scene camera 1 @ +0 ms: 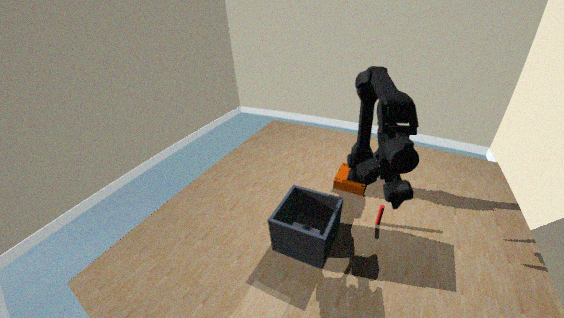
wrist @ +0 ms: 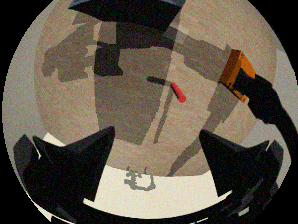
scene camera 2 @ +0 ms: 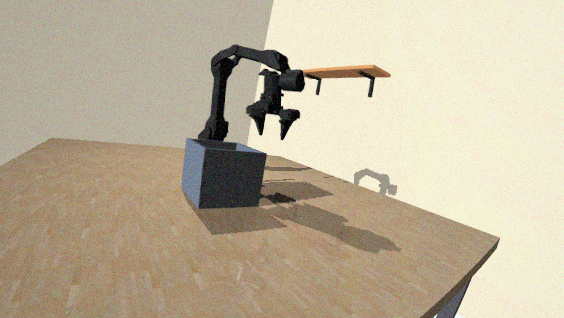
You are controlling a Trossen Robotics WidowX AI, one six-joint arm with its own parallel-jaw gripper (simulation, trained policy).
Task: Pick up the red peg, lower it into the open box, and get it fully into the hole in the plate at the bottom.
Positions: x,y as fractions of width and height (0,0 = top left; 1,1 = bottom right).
Scene:
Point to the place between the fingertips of my gripper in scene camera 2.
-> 0.48,0.43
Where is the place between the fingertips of my gripper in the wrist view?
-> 0.54,0.60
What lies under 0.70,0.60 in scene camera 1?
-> My gripper.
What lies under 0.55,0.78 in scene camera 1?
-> A box.

